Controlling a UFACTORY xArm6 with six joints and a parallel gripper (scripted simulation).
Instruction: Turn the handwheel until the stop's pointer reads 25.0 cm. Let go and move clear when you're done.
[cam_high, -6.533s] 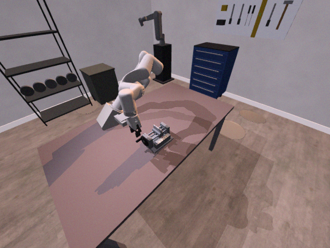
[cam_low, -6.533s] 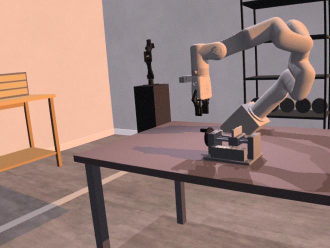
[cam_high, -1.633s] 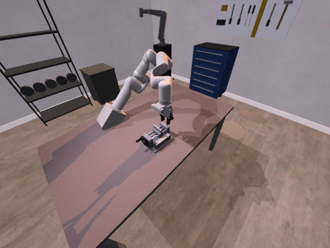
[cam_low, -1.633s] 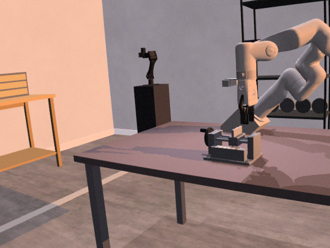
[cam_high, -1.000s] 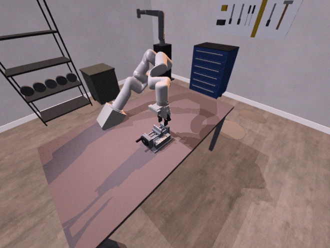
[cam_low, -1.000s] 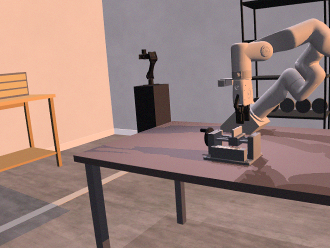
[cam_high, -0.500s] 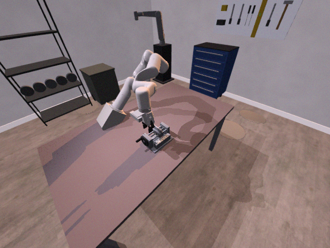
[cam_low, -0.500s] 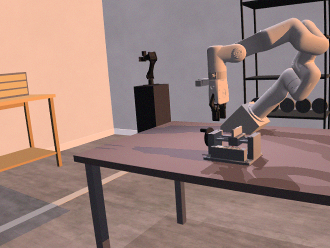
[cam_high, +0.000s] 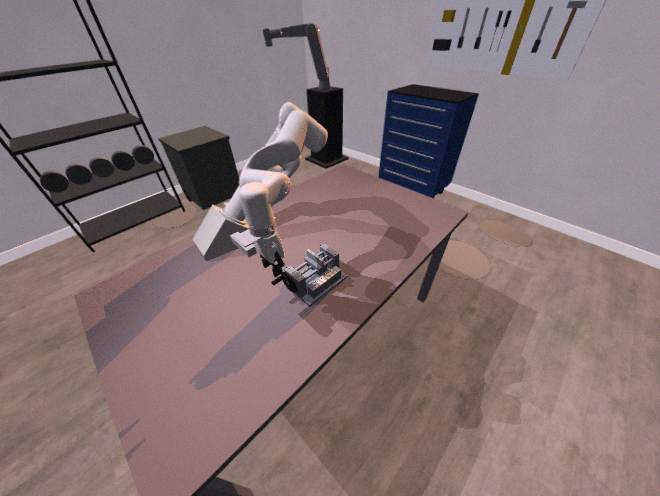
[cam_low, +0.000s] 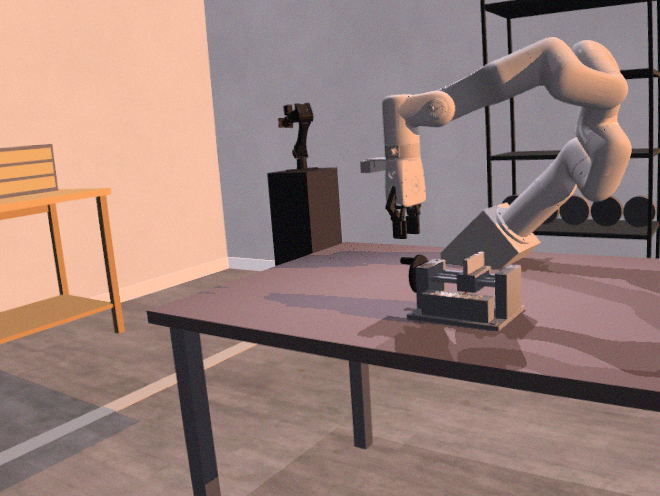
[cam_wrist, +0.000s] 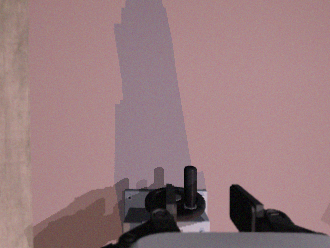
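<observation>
The black handwheel lies 10 mm ahead of my hand, 20 mm to the left of it and 80 mm below it. Round my hand: sliding stop block 30 mm ahead, 160 mm to the left, 80 mm below.
</observation>
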